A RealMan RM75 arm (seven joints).
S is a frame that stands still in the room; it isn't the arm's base.
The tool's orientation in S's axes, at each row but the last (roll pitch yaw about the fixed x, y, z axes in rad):
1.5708 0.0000 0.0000
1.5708 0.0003 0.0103
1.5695 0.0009 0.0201
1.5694 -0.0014 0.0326
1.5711 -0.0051 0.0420
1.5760 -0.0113 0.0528
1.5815 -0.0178 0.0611
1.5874 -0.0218 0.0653
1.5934 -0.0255 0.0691
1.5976 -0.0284 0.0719
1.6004 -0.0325 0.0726
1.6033 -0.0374 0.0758
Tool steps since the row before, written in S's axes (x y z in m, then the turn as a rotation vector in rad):
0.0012 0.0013 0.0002 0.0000 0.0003 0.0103
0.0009 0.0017 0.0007 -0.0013 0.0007 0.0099
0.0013 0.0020 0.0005 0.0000 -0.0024 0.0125
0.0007 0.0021 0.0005 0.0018 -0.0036 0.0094
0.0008 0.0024 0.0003 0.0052 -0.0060 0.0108
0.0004 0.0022 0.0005 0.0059 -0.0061 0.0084
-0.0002 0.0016 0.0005 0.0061 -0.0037 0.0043
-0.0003 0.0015 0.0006 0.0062 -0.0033 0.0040
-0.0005 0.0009 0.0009 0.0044 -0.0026 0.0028
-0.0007 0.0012 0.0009 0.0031 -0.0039 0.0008
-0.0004 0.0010 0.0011 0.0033 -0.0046 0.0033
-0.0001 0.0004 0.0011 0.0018 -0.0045 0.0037
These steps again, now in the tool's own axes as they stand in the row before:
0.0012 0.0002 -0.0013 0.0000 0.0103 -0.0003
0.0009 0.0007 -0.0017 -0.0013 0.0099 -0.0007
0.0013 0.0005 -0.0020 -0.0001 0.0125 0.0024
0.0008 0.0005 -0.0021 0.0017 0.0094 0.0037
0.0009 0.0003 -0.0024 0.0050 0.0108 0.0062
0.0005 0.0005 -0.0022 0.0057 0.0084 0.0064
-0.0001 0.0005 -0.0016 0.0059 0.0042 0.0040
-0.0002 0.0006 -0.0015 0.0061 0.0039 0.0036
-0.0004 0.0009 -0.0010 0.0043 0.0028 0.0028
-0.0006 0.0009 -0.0013 0.0028 0.0008 0.0041
-0.0003 0.0011 -0.0011 0.0031 0.0033 0.0047
0.0000 0.0011 -0.0004 0.0016 0.0038 0.0045

